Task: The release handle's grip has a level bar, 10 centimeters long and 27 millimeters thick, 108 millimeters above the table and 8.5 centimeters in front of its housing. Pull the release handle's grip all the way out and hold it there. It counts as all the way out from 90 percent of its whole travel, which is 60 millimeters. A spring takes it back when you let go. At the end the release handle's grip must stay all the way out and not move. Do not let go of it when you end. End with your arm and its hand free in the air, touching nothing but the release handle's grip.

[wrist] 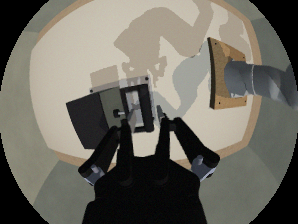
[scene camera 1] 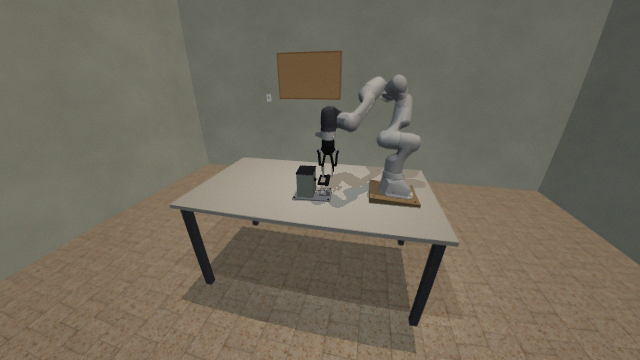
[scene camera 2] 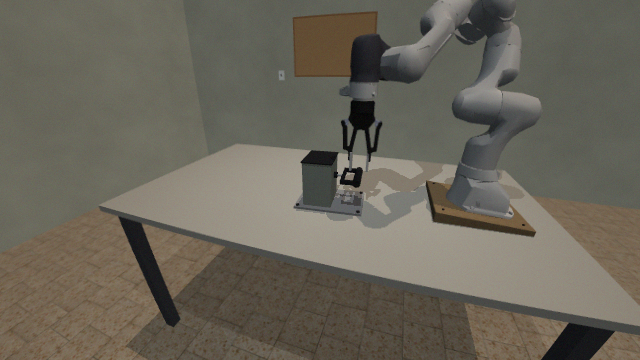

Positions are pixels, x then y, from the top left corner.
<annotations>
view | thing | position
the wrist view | my gripper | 146,112
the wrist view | release handle housing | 92,116
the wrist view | base plate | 145,79
</annotations>
